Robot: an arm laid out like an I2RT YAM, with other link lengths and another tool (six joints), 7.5 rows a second.
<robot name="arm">
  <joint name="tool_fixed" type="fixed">
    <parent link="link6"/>
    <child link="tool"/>
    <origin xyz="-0.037 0.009 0.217" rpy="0 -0.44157 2.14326"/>
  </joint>
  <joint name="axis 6" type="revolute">
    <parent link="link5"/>
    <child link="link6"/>
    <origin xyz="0 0.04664 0.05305" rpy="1.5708 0 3.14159"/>
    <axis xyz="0 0 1"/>
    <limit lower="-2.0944" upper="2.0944"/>
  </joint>
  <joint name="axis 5" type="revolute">
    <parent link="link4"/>
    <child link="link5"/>
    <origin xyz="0.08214 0.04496 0.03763" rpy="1.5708 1.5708 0"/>
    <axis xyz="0 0 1"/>
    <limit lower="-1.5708" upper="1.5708"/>
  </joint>
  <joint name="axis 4" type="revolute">
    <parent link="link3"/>
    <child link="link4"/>
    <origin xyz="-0.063 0.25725 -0.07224" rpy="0 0 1.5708"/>
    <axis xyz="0 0 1"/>
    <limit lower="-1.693" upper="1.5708"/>
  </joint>
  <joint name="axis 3" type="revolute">
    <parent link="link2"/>
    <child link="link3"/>
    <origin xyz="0 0.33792 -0.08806" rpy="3.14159 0 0"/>
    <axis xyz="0 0 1"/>
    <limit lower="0" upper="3.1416"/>
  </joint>
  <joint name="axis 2" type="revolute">
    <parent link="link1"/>
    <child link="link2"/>
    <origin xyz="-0.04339 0.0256 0.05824" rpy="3.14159 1.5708 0"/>
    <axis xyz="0 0 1"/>
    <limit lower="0" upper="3.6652"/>
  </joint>
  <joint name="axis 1" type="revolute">
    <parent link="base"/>
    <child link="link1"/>
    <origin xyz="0 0 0.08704" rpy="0 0 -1.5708"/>
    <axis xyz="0 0 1"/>
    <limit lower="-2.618" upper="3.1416"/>
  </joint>
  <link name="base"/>
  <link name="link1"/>
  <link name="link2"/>
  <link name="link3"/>
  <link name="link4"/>
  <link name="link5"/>
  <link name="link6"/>
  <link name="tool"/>
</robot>
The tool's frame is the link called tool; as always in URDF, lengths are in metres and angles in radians.
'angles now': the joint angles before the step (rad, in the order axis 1, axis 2, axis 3, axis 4, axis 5, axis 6). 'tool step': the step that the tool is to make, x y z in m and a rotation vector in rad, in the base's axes. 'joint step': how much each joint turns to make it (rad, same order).
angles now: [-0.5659, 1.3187, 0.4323, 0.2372, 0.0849, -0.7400]
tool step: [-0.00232, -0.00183, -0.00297, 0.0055, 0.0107, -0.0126]
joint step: [-0.0009, 0.0074, 0.0048, -0.0099, 0.0100, 0.0063]
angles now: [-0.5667, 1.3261, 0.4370, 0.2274, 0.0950, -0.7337]
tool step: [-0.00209, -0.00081, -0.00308, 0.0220, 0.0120, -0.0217]
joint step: [-0.0002, 0.0091, 0.0175, -0.0327, 0.0093, 0.0230]
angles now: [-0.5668, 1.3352, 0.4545, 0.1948, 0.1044, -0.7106]
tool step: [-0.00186, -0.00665, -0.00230, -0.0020, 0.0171, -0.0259]
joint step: [0.0011, 0.0182, 0.0159, -0.0121, 0.0277, 0.0090]
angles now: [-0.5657, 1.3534, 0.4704, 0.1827, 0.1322, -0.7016]
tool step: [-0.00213, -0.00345, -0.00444, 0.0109, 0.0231, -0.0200]
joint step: [0.0007, 0.0205, 0.0213, -0.0277, 0.0177, 0.0113]
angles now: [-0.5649, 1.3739, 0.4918, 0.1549, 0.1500, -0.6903]
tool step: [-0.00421, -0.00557, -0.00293, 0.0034, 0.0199, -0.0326]
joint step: [0.0013, 0.0145, 0.0165, -0.0235, 0.0303, 0.0173]
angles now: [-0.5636, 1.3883, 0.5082, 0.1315, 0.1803, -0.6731]
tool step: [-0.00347, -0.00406, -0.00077, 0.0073, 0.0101, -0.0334]
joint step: [0.0011, 0.0070, 0.0158, -0.0260, 0.0246, 0.0247]
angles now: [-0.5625, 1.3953, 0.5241, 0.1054, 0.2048, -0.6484]
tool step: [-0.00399, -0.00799, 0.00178, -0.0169, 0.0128, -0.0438]
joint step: [0.0117, 0.0067, 0.0129, -0.0137, 0.0546, 0.0241]
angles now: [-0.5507, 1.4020, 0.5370, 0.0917, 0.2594, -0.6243]
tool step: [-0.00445, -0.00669, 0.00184, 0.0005, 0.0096, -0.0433]
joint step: [0.0002, 0.0061, 0.0224, -0.0325, 0.0341, 0.0284]
